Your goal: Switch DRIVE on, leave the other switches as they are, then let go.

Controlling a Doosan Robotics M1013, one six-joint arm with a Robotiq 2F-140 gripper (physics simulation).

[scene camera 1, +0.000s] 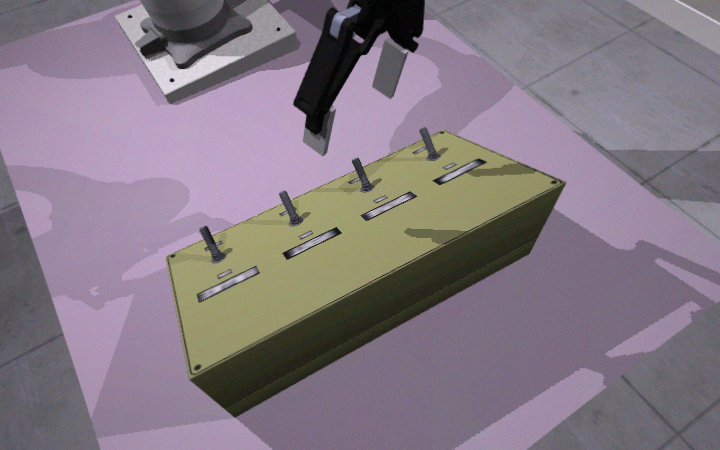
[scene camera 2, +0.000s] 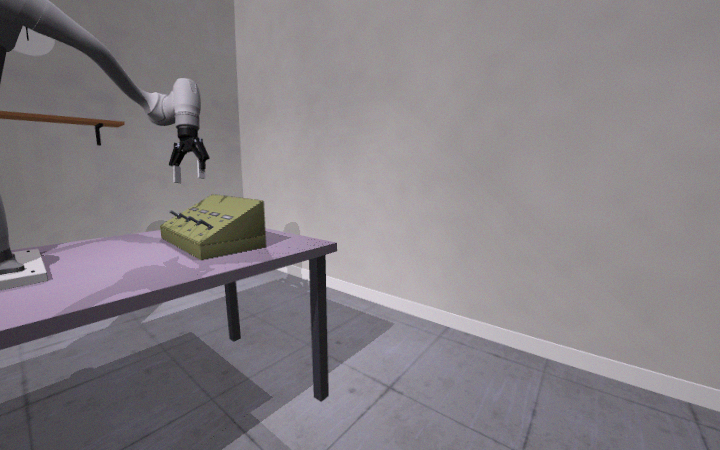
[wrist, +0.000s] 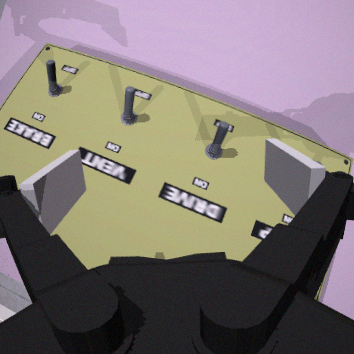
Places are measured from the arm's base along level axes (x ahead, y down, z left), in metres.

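Pixels of known places: gripper, fingertip midpoint: [scene camera 1: 350, 117] [scene camera 2: 189, 180] [wrist: 172, 164]; arm's base, link origin: [scene camera 1: 197, 28].
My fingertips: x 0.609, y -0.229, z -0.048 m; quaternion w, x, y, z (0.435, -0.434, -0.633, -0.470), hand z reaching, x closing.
Observation:
For each thing: its middle in the pictures, then the offset to it from my fingertips. "spot": a spot on its surface instead. Level surfaces: height alone.
- DRIVE switch, body centre: [wrist: 218, 137] [scene camera 1: 360, 172] dz +0.028, dx -0.023, dy +0.150 m
- BRAKE, body centre: [scene camera 1: 210, 241] [wrist: 51, 75] dz -0.209, dx -0.066, dy +0.150 m
- VENT, body centre: [wrist: 128, 102] [scene camera 1: 288, 205] dz -0.090, dx -0.044, dy +0.150 m
- LAMP, surface spot: [scene camera 1: 429, 144] spot: dz +0.143, dx +0.005, dy +0.149 m
- yellow-green switch box, body centre: [wrist: 155, 181] [scene camera 1: 356, 251] [scene camera 2: 212, 227] dz -0.048, dx +0.056, dy +0.198 m
- lilac table, surface height: dy +0.263 m
The DRIVE switch [scene camera 1: 362, 175] [wrist: 218, 140] is a grey lever, third from the left in scene camera 1 and the wrist view, leaning to its OFF label. BRAKE [scene camera 1: 210, 244] [wrist: 52, 79], VENT [scene camera 1: 290, 208] [wrist: 129, 106] and LAMP [scene camera 1: 429, 144] also lean to the OFF side; LAMP's lever does not show in the wrist view. The yellow-green switch box [scene camera 1: 318, 289] [scene camera 2: 233, 247] [wrist: 145, 220] has a sloping top. My gripper [scene camera 1: 354, 108] [scene camera 2: 189, 175] [wrist: 172, 164] is open and empty, pointing down above the switch row and touching no lever. In the wrist view DRIVE appears between the fingers, nearer the right one.
The box stands on the lilac table [scene camera 1: 238, 127] [scene camera 2: 111, 260] [wrist: 200, 40], beyond the arm's base plate [scene camera 1: 238, 71] [scene camera 2: 37, 270]. A brown shelf [scene camera 2: 58, 118] is on the wall behind. Shadows cross the table and box.

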